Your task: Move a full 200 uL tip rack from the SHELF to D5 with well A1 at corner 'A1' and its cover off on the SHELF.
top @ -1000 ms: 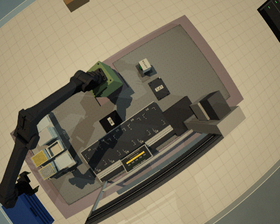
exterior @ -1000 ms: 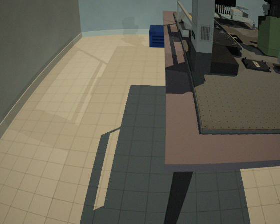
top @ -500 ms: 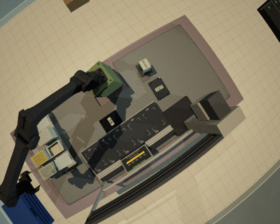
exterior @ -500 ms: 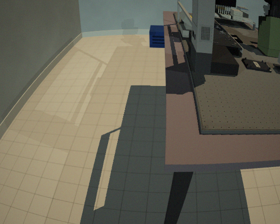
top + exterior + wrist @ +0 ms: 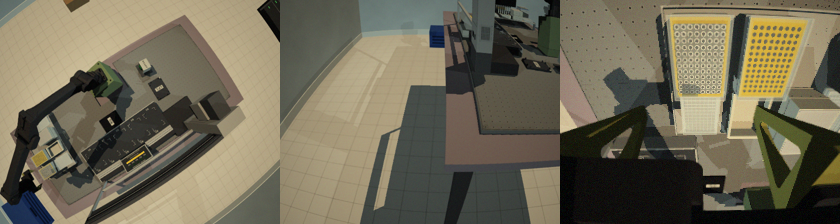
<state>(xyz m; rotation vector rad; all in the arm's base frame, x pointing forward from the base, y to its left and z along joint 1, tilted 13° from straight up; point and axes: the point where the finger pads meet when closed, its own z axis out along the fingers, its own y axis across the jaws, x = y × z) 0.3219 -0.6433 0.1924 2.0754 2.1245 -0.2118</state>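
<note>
Now: hand 15 cm above the yellow tip rack and 1 cm past it. Also, from my hand: shelf (20 cm below, 16 cm behind, 6 cm to the left); then pale sealed block (22 cm behind, 13 cm to the left, 13 cm below); then tan reservoir (19 cm below, 13 cm to the left, 11 cm behind).
</note>
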